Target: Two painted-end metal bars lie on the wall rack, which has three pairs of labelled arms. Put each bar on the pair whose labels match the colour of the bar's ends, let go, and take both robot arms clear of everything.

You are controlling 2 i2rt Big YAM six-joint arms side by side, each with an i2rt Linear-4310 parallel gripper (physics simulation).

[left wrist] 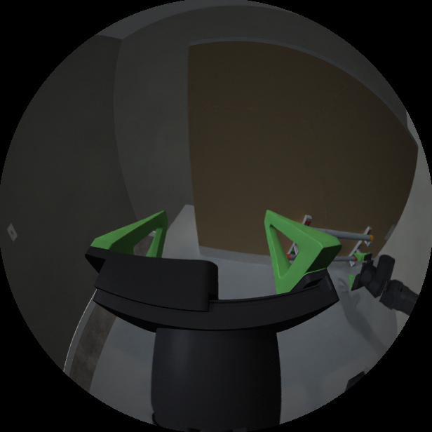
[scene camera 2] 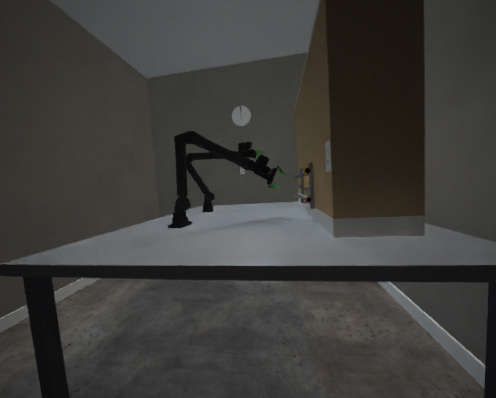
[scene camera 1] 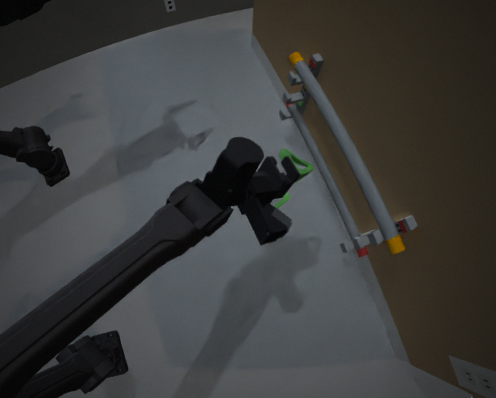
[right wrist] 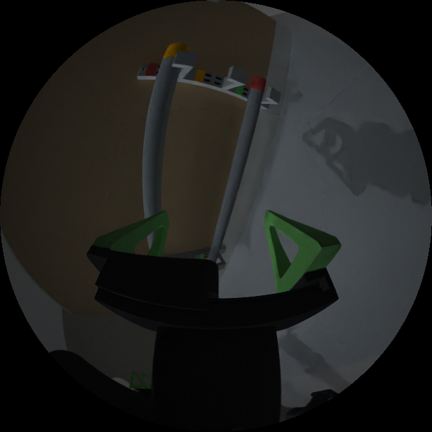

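Where they show: left gripper, between the fingertips: (scene camera 2: 263,153); right gripper, between the fingertips: (scene camera 2: 284,181) (scene camera 1: 300,181); left arm's base, origin of its link: (scene camera 2: 208,211) (scene camera 1: 55,167); right arm's base, origin of its link: (scene camera 2: 180,225) (scene camera 1: 109,353).
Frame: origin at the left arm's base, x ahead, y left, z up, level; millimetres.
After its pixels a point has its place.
The orange-ended bar (scene camera 1: 345,142) {x 682, y -523, z 280 mm} (right wrist: 153,150) lies on the top pair of arms, beside the red labels. The thinner red-ended bar (scene camera 1: 327,175) {x 684, y -539, z 126 mm} (right wrist: 237,170) lies on the lowest pair, beside the green labels. The orange-labelled middle pair of the rack (scene camera 1: 316,65) {x 750, y -337, z 299 mm} (right wrist: 235,75) holds no bar. My right gripper (scene camera 1: 301,182) {x 572, y -531, z 218 mm} (scene camera 2: 282,180) {x 572, y -531, z 218 mm} (left wrist: 351,264) (right wrist: 216,215) is open and empty, a short way out from the red-ended bar. My left gripper (left wrist: 215,215) is open and empty, far from the rack; one green finger of it shows in scene camera 2.
The rack is fixed to the brown wall (scene camera 1: 440,125) {x 705, y -616, z 461 mm} (scene camera 2: 377,110) {x 751, y -1125, z 437 mm}, low above the pale table top (scene camera 1: 150,320) {x 79, y -601, z 0 mm} (scene camera 2: 250,250) {x 287, y -1155, z 0 mm}. My right forearm (scene camera 1: 115,260) {x 241, y -531, z 427 mm} reaches across the table toward the rack. A wall outlet (scene camera 2: 328,156) {x 607, y -1055, z 299 mm} is on the brown wall.
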